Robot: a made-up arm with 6 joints.
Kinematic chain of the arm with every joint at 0, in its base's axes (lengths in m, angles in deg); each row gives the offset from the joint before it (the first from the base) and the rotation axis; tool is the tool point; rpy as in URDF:
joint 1: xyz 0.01 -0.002 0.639 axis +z
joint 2: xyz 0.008 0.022 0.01 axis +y
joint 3: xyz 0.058 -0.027 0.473 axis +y
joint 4: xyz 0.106 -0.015 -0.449 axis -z
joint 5: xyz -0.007 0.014 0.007 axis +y
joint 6: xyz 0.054 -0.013 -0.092 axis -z
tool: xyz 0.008 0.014 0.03 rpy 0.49 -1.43 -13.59
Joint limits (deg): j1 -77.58..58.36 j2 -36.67..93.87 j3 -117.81..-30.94 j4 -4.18..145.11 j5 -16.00..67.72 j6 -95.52..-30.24
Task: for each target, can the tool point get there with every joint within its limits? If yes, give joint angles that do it. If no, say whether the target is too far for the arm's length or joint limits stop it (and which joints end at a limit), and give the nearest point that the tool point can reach.
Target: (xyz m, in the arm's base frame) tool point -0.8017 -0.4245 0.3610
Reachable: no: joint limits stop it (at a limit: joint 1, joint 3, joint 5, joint 6) | nearest point -0.0153 -0.2783 0.3279 | short by 0.801 m
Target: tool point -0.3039 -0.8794 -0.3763
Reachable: no: too far | nearest point 0.0798 -0.6421 0.0693 | short by 0.634 m
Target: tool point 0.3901 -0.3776 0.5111
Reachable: yes | joints -39.17 36.40 -45.62 97.70 7.67 -63.21
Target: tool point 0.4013 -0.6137 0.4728
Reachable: yes | joints -53.62 51.67 -73.80 79.06 7.35 -57.08
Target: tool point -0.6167 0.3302 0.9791
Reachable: no: joint limits stop it (at a limit: joint 1, joint 2, joint 3, joint 5, joint 6) | nearest point 0.1284 0.2463 0.9627 | short by 0.750 m
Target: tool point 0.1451 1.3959 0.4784
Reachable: no: too far | nearest point 0.4806 0.8097 0.5224 | short by 0.677 m
